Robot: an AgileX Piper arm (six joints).
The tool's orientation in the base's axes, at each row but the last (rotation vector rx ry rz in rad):
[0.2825, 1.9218, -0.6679]
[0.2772, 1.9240, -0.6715]
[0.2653, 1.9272, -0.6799]
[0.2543, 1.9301, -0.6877]
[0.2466, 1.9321, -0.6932]
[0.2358, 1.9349, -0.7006]
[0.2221, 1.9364, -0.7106]
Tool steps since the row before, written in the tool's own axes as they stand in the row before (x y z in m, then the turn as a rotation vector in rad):
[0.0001, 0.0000, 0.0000, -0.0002, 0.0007, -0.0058]
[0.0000, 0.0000, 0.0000, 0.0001, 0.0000, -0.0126]
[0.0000, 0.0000, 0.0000, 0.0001, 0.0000, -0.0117]
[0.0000, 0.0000, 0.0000, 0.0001, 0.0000, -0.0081]
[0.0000, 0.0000, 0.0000, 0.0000, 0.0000, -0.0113]
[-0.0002, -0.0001, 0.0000, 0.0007, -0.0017, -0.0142]
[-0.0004, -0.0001, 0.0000, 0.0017, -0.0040, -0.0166]
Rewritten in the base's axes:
[0.0000, 0.0000, -0.0001, -0.0040, 0.0039, 0.0017]
[0.0000, 0.0000, 0.0000, -0.0097, 0.0071, 0.0038]
[0.0000, 0.0000, 0.0000, -0.0090, 0.0066, 0.0035]
[0.0000, 0.0000, 0.0000, -0.0062, 0.0046, 0.0024]
[0.0000, 0.0000, 0.0000, -0.0086, 0.0064, 0.0035]
[0.0000, -0.0001, 0.0002, -0.0119, 0.0066, 0.0044]
[0.0001, 0.0000, 0.0004, -0.0153, 0.0059, 0.0052]

